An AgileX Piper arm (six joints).
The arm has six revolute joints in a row. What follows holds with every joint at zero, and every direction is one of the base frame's. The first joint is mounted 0.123 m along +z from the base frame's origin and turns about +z. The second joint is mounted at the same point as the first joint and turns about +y. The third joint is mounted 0.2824 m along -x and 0.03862 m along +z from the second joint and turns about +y. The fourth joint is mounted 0.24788 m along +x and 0.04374 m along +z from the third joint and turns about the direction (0.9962, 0, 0.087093). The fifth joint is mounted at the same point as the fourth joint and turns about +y. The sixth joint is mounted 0.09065 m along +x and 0.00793 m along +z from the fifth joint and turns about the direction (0.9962, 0, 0.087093). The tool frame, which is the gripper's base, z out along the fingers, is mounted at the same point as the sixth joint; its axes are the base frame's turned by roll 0, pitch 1.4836 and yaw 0 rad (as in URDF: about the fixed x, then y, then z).
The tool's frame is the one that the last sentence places.
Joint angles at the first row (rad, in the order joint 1, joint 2, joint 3, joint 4, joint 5, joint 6):
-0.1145 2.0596 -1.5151 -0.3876 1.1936 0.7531
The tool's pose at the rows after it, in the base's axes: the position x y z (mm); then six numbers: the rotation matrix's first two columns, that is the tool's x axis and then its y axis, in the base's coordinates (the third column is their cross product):
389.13, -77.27, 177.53, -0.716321, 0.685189, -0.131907, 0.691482, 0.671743, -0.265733
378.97, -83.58, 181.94, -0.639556, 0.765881, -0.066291, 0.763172, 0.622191, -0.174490
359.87, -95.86, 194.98, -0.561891, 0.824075, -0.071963, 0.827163, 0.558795, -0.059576
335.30, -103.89, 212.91, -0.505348, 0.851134, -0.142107, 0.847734, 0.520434, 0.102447
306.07, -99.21, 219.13, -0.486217, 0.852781, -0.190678, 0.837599, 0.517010, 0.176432
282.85, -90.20, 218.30, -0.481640, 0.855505, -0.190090, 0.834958, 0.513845, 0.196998
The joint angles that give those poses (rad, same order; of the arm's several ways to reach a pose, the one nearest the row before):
-0.1292 2.0566 -1.5151 -0.3187 1.1936 0.7818
-0.1758 2.0223 -1.4865 -0.1904 1.1922 0.7818
-0.2377 1.9298 -1.3969 -0.1032 1.1139 0.7818
-0.2956 1.7905 -1.2599 -0.0230 0.9525 0.7437
-0.3154 1.6630 -1.1072 0.0094 0.8395 0.7144
-0.3154 1.5783 -0.9982 0.0305 0.8017 0.7050

